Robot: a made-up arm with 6 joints. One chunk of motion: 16 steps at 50 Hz.
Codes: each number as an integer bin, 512 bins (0 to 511) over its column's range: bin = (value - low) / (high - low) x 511, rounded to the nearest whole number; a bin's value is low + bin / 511 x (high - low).
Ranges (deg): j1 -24..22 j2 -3..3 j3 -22..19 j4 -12..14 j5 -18..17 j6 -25..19
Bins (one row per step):
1: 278 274 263 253 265 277
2: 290 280 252 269 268 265
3: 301 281 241 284 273 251
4: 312 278 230 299 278 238
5: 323 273 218 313 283 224
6: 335 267 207 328 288 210
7: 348 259 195 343 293 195
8: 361 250 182 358 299 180
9: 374 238 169 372 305 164
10: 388 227 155 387 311 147
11: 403 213 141 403 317 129
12: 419 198 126 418 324 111
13: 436 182 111 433 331 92
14: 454 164 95 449 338 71
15: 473 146 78 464 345 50
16: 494 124 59 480 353 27
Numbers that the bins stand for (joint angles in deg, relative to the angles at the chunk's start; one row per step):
1: 1.03 0.22 -0.90 0.87 0.15 -1.15
2: 2.11 0.29 -1.78 1.69 0.36 -2.18
3: 3.10 0.30 -2.66 2.45 0.70 -3.39
4: 4.09 0.26 -3.55 3.21 1.04 -4.51
5: 5.08 0.21 -4.51 3.93 1.38 -5.71
6: 6.16 0.14 -5.39 4.69 1.73 -6.92
7: 7.33 0.04 -6.35 5.45 2.07 -8.21
8: 8.50 -0.06 -7.40 6.22 2.48 -9.50
9: 9.67 -0.21 -8.44 6.93 2.89 -10.88
10: 10.93 -0.33 -9.56 7.69 3.30 -12.34
11: 12.28 -0.50 -10.69 8.50 3.71 -13.89
12: 13.72 -0.68 -11.89 9.27 4.19 -15.44
13: 15.25 -0.86 -13.09 10.03 4.67 -17.08
14: 16.87 -1.07 -14.38 10.85 5.15 -18.89
15: 18.58 -1.29 -15.74 11.61 5.63 -20.69
16: 20.47 -1.54 -17.27 12.42 6.18 -22.68

